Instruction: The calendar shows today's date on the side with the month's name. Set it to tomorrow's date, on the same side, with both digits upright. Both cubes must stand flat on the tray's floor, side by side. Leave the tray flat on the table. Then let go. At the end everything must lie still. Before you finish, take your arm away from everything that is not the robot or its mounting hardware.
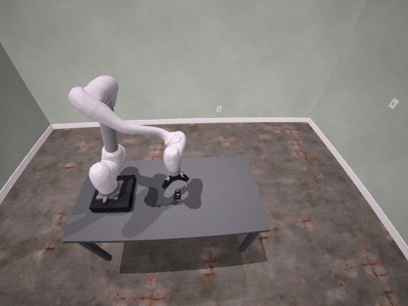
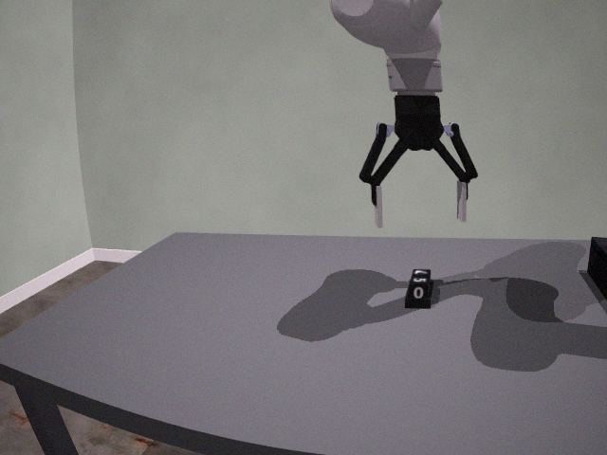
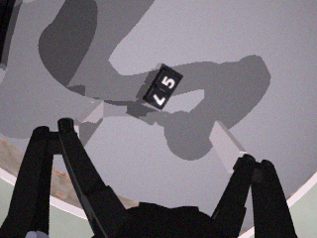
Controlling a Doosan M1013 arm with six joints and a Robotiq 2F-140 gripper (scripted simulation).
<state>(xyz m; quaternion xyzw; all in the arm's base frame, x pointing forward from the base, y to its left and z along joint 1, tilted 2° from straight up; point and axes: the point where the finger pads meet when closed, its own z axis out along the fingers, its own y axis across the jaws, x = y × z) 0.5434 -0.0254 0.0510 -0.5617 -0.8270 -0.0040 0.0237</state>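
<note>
My gripper is now 11 cm above the black number cube. From my hand the other things lie so: tray (2 cm to the left, 13 cm below).
</note>
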